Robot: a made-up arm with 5 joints.
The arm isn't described. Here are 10 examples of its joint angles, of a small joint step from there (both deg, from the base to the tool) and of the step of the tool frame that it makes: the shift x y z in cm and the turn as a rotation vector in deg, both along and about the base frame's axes.
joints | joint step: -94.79 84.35 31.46 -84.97 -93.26 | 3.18 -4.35 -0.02 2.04 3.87
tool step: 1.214 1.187 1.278 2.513 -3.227 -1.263
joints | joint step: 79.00 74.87 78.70 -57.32 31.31 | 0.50 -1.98 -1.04 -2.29 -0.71
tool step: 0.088 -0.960 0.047 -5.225 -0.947 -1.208
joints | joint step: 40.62 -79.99 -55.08 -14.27 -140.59 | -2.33 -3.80 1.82 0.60 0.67
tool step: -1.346 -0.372 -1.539 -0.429 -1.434 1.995
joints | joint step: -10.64 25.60 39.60 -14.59 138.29 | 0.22 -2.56 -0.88 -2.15 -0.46
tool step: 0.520 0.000 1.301 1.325 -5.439 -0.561
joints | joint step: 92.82 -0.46 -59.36 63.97 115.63 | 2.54 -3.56 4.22 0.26 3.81
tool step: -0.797 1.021 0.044 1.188 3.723 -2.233
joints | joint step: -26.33 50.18 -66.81 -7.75 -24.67 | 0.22 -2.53 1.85 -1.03 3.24
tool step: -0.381 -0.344 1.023 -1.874 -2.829 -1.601
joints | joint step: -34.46 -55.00 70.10 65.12 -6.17 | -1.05 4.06 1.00 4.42 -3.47
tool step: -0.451 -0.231 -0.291 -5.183 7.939 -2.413
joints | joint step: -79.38 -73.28 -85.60 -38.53 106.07 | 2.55 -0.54 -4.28 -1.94 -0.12
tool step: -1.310 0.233 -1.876 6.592 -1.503 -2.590
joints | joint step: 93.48 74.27 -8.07 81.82 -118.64 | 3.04 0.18 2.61 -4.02 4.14
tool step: -0.999 0.498 -0.421 -1.529 -3.367 -0.809
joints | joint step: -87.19 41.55 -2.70 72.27 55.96 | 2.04 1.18 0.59 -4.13 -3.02
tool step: 0.891 0.221 -0.687 2.286 -1.186 -4.879
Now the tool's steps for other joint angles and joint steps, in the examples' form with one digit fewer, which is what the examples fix.
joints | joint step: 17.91 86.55 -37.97 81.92 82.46 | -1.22 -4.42 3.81 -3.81 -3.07
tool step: 0.84 0.28 1.09 -3.13 -3.65 -1.19
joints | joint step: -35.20 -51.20 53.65 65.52 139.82 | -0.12 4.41 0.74 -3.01 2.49
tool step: 0.65 0.48 -0.34 -1.96 1.23 2.45
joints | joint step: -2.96 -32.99 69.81 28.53 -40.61 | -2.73 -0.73 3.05 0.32 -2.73
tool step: -0.84 0.39 -0.59 0.88 2.71 0.22
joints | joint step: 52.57 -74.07 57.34 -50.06 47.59 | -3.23 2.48 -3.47 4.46 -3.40
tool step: 0.54 -0.49 0.66 3.60 1.07 6.31
